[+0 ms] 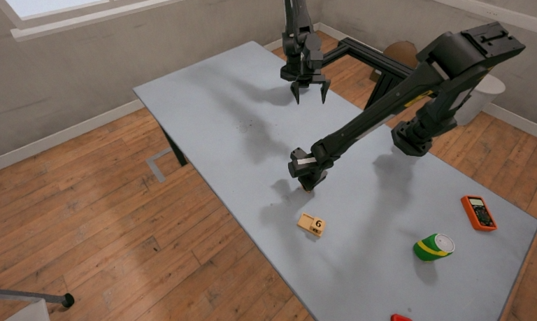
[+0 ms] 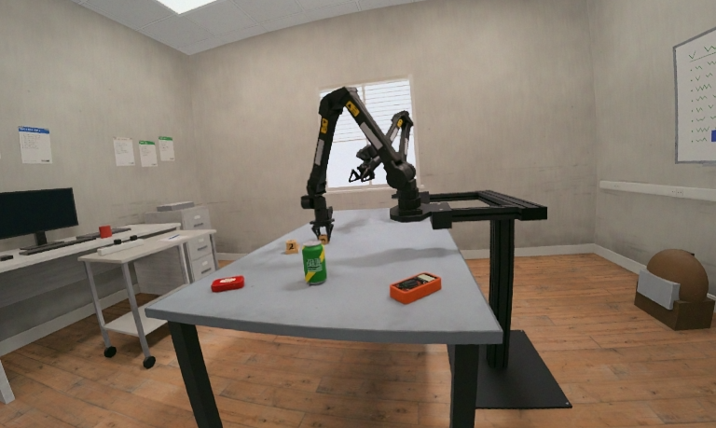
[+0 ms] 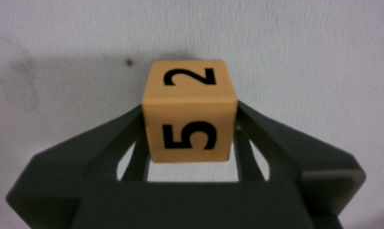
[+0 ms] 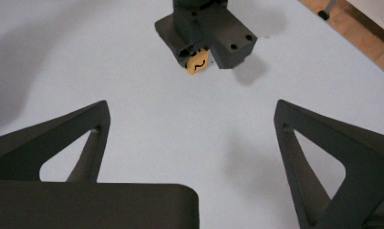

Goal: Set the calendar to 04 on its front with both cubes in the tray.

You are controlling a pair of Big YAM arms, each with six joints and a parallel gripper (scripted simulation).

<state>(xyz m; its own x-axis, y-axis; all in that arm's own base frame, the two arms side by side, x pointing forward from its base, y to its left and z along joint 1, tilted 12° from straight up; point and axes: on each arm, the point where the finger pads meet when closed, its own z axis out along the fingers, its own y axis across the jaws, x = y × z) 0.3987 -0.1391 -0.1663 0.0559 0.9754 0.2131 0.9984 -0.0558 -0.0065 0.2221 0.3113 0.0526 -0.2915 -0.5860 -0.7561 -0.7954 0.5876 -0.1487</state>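
Now: the wooden calendar tray 110 mm ahead of my left hand, 100 mm to the left of it and 10 mm below it. The rest, counted from my left hand: orange multimeter (520 mm to the left, 380 mm behind); then red tin (500 mm to the left, 170 mm ahead); then green can (440 mm to the left, 90 mm behind, 40 mm above).
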